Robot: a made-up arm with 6 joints. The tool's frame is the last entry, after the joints.
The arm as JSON. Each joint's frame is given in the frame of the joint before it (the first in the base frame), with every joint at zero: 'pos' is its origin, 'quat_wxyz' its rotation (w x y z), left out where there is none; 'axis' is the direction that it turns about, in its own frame. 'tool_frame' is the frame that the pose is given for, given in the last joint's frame.
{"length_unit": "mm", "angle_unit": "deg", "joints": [
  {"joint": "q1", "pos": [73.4, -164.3, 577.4], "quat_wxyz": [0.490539, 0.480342, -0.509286, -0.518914], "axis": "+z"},
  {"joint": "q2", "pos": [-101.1, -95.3, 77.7], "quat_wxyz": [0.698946, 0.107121, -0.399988, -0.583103], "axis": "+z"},
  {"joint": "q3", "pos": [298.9, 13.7, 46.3], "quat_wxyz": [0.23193, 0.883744, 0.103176, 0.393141], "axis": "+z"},
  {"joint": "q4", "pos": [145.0, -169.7, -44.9], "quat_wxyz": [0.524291, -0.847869, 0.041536, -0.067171], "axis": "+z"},
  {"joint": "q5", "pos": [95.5, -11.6, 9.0], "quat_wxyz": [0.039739, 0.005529, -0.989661, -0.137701], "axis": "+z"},
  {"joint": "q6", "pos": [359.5, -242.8, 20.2], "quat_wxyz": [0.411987, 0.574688, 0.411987, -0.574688], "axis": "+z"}
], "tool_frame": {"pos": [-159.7, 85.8, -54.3], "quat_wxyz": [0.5, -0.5, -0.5, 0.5]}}
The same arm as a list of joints. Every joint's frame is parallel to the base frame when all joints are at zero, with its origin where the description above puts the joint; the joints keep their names.
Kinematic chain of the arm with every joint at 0, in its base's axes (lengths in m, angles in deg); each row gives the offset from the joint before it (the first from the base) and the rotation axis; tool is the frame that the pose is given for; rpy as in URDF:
q1: xyz 0.0734 -0.1643 0.5774 axis -0.998161 0.057298 0.019799
q2: xyz -0.0737 0.1054 -0.0939 axis -0.610392 0.72059 0.328895
q3: xyz -0.1721 0.0313 -0.2472 axis 0.234904 -0.174003 -0.956317
q4: xyz -0.1914 -0.1213 0.0220 axis -0.0146 0.958919 0.283305
q5: xyz -0.0865 0.0194 -0.0385 axis -y
q6: xyz 0.4184 -0.0202 -0.1145 axis -z
tool: xyz 0.0858 -0.1597 0.0543 rpy 90.00 0.00 0.00

